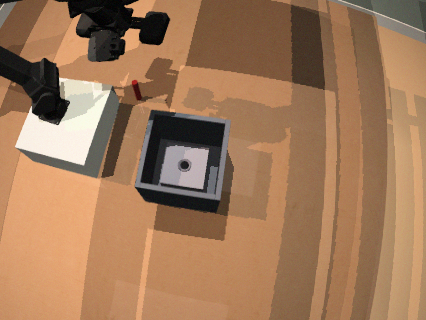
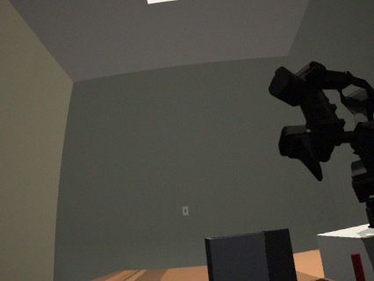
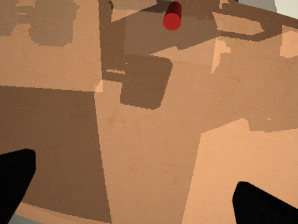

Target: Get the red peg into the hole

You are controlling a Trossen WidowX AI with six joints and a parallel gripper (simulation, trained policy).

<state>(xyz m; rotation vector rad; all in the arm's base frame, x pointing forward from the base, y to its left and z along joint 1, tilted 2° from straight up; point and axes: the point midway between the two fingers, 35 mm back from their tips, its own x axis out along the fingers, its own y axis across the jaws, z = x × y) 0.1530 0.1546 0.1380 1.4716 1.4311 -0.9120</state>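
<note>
My gripper tip is now 160 mm above the red peg and 40 mm to the left of it. The rest, counted from my gripper tip: pale grey plate 180 mm to the right, 180 mm ahead, 160 mm below.
</note>
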